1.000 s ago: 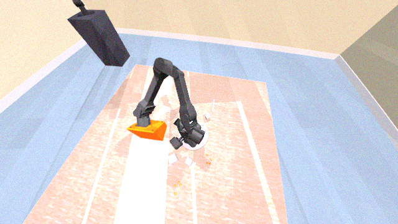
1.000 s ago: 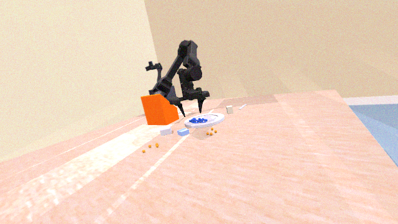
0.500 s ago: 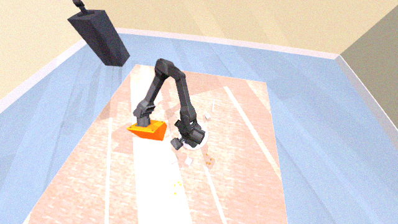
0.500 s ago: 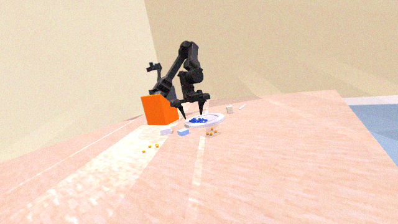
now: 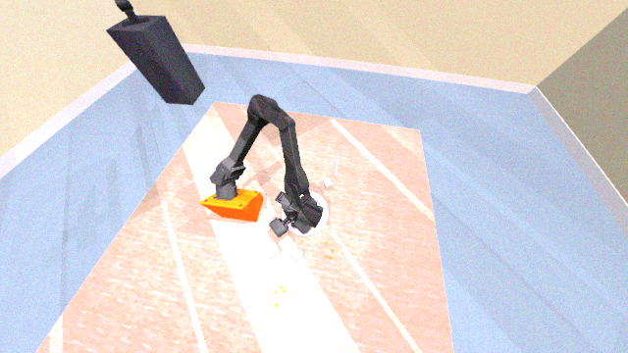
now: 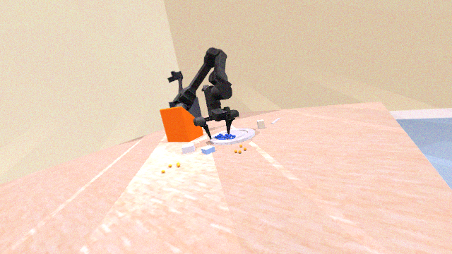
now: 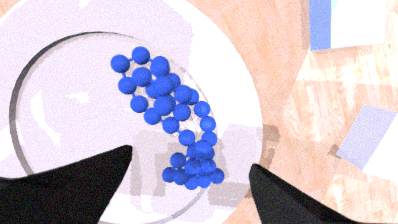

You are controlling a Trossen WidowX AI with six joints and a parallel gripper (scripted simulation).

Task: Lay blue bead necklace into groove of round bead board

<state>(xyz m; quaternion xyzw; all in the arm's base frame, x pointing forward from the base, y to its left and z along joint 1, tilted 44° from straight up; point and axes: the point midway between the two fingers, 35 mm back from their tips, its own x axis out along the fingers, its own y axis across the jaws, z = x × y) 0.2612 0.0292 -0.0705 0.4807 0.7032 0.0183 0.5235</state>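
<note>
Right now the round white bead board is 3 cm ahead of my gripper tip, 4 cm to the left of it and 1 cm below it. From my gripper tip the other things lie so: white block 7 cm behind, 13 cm to the right; then light blue cube 3 cm ahead, 13 cm to the right, 1 cm below; then beige cube 12 cm ahead, 18 cm to the left.
</note>
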